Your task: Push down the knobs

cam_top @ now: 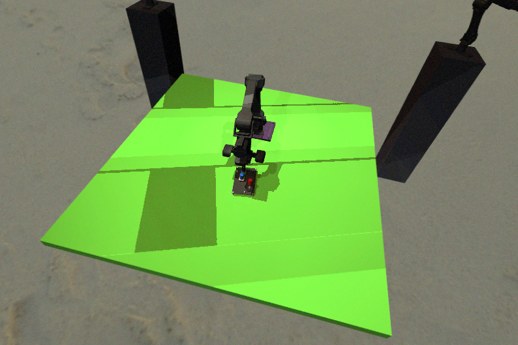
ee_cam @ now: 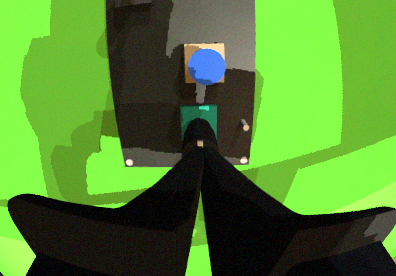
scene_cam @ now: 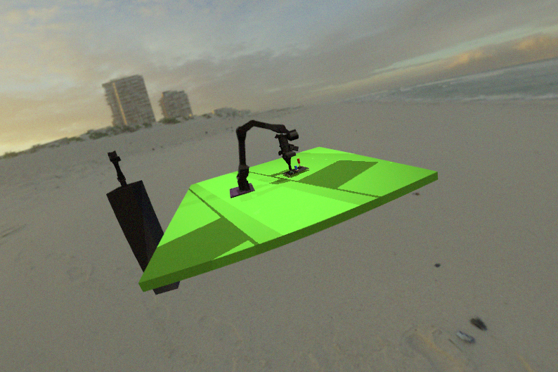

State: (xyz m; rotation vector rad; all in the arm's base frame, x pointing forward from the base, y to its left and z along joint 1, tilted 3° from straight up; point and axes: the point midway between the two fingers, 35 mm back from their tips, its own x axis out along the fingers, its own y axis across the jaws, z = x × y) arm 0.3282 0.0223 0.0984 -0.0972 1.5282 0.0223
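Now: the green potentiometer 30 mm below my gripper tip. Also, from my gripper tip: red knob: 80 mm ahead, 60 mm to the left.
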